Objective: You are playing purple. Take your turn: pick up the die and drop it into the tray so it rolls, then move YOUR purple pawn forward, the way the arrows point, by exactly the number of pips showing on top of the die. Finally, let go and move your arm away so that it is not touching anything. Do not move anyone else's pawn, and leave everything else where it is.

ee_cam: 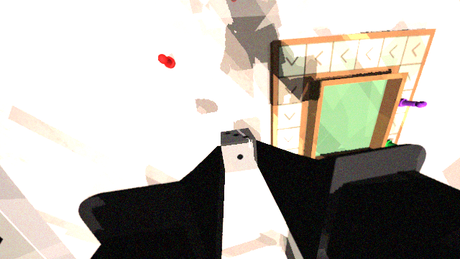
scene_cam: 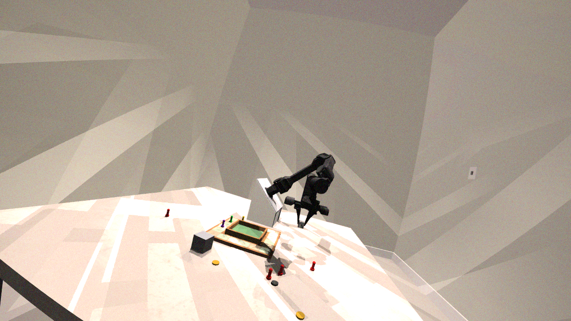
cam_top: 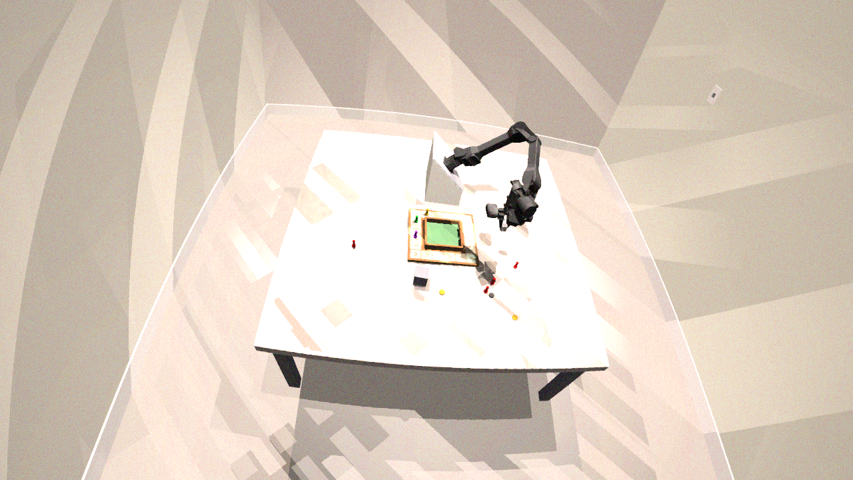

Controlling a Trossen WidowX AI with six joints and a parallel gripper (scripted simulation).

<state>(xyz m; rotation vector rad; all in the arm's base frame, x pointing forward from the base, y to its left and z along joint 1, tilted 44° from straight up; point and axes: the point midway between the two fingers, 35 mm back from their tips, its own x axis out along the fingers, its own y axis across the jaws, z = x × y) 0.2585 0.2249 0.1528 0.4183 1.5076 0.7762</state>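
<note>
My gripper tip is 340 mm to the left of the purple pawn, 100 mm above it and 50 mm short of it. Also, from my gripper tip: dark disc (250 mm ahead, 130 mm below); then die (right at my gripper tip); then green tray (230 mm to the right, 120 mm below).
</note>
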